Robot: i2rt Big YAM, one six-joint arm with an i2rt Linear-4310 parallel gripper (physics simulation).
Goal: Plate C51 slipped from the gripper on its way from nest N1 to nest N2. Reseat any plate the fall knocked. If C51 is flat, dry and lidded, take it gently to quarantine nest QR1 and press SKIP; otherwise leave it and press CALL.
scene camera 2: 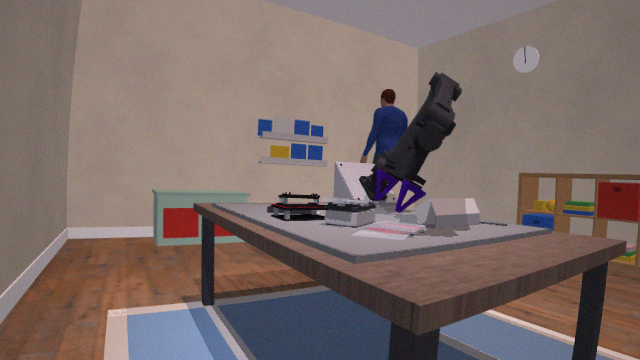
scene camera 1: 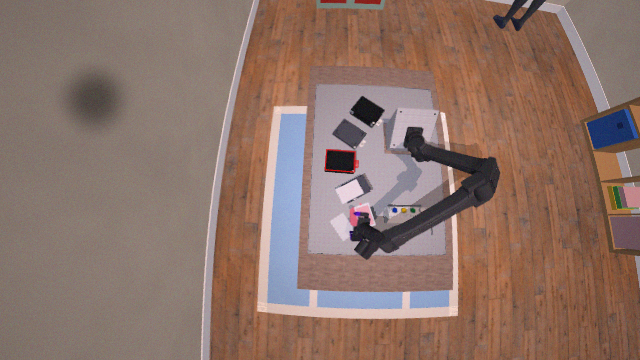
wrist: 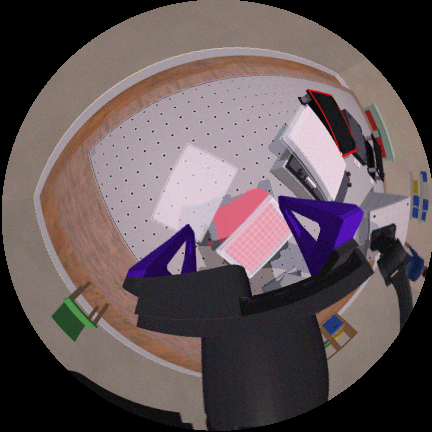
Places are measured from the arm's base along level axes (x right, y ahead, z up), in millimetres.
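Where they show: gripper, between the fingertips: (scene camera 2: 386, 205) (scene camera 1: 352, 222) (wrist: 233, 214); arm's base, origin of its link: (scene camera 2: 372, 189) (scene camera 1: 412, 137) (wrist: 382, 236).
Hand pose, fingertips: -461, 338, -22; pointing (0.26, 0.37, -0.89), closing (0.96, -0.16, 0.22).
Each offset is from my fingertips to the top centre of the thing, as dx, dy, dz. "spot": to the spot under its first point.
A plate with pink wells @(+31, -76, -55) (wrist: 256, 237) (scene camera 2: 397, 228), which I take for C51, lies on the perforated mat without its lid, partly over a pink puddle @(-2, -18, -68) (wrist: 237, 212). A clear lid @(-29, +42, -61) (wrist: 195, 185) (scene camera 1: 341, 226) lies beside it. A white plate @(+156, +15, +12) (wrist: 317, 150) (scene camera 1: 350, 191) sits askew on a grey nest @(spot: +102, +8, -37) (wrist: 284, 172) (scene camera 2: 350, 217), shifted off to one side. A red-rimmed nest @(+330, +62, -23) (scene camera 1: 340, 161) (wrist: 336, 122) holds no plate. My gripper (wrist: 233, 214) (scene camera 1: 355, 224) (scene camera 2: 389, 205) is open above the pink plate and puddle, nothing between its purple fingers. Plate labels are not legible.
A sloped console with blue, yellow and green buttons @(spot: +61, -273, +1) (scene camera 1: 404, 210) (scene camera 2: 450, 212) stands right of the spill. A grey nest @(+506, +7, -43) (scene camera 1: 349, 133) and a black nest @(+649, -102, -7) (scene camera 1: 367, 111) stand beyond the red one. My arm's base plate (scene camera 1: 422, 117) is at the right. A person (scene camera 2: 390, 122) stands beyond the table.
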